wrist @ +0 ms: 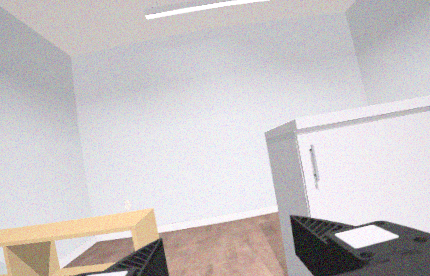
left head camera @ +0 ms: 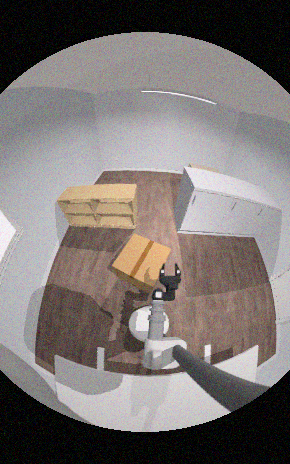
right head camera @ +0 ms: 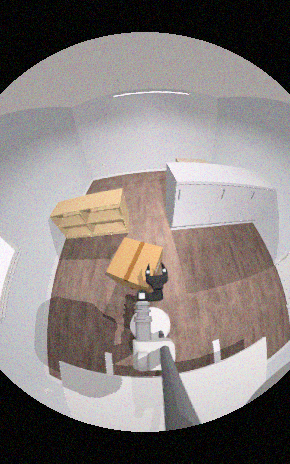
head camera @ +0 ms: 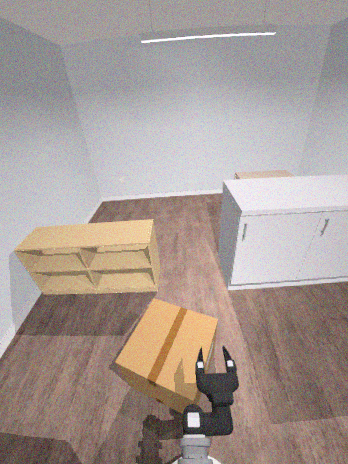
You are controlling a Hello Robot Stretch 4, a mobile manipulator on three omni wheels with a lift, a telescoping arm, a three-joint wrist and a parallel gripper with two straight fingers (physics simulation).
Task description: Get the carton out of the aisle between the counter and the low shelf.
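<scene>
The brown carton with a darker tape stripe stands on the floor, turned at an angle, on the near side of the gap between the low shelf and the counter. The low wooden shelf is at the left. The white counter is at the right. My gripper is open and empty, above the carton's right side in the head views. The carton does not show in the wrist view.
A light wooden piece of furniture shows partly behind the counter. Walls enclose the room. My round white base part is near the carton's near side.
</scene>
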